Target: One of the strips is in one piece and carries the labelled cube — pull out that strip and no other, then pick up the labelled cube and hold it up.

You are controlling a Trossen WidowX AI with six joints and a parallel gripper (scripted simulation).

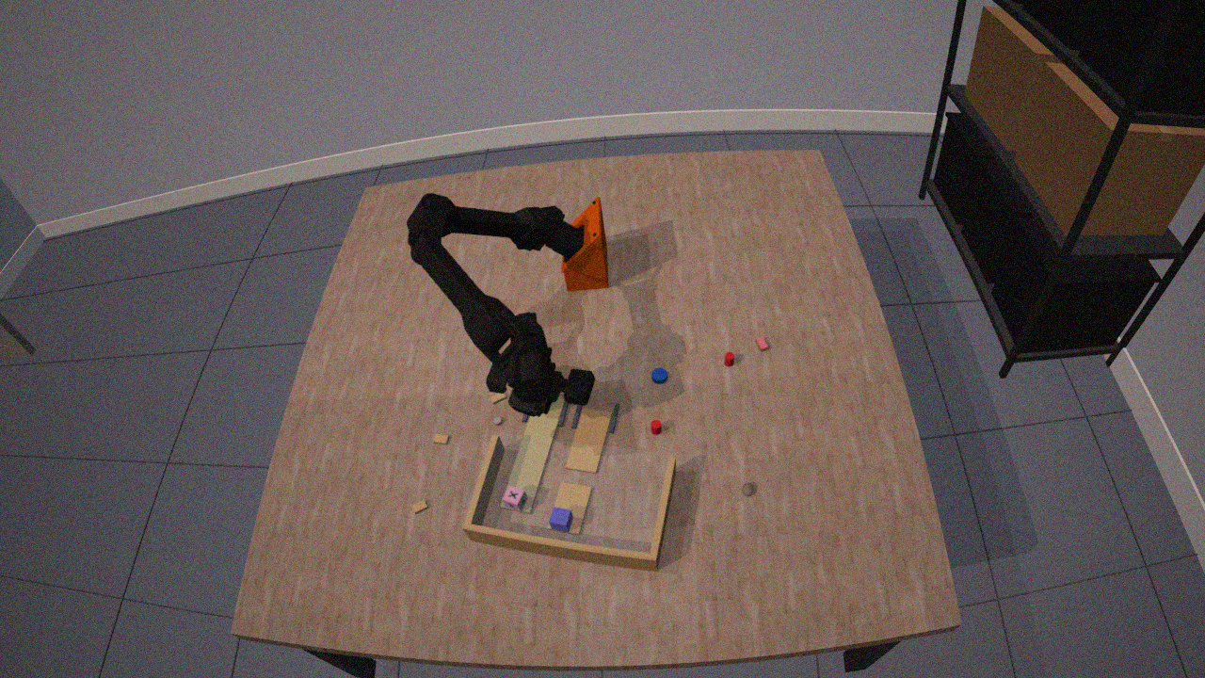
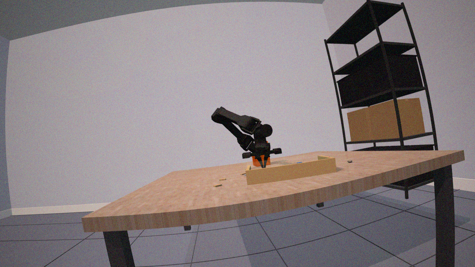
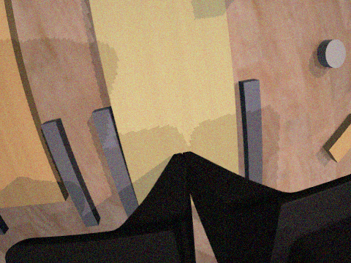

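My gripper tip is now 90 mm short of the strip and 20 mm to the left of it. Round my gripper tip: small grey disc (90 mm to the right, 20 mm ahead); then grey pebble (350 mm to the left, 190 mm ahead); then blue disc (210 mm to the left, 60 mm behind).
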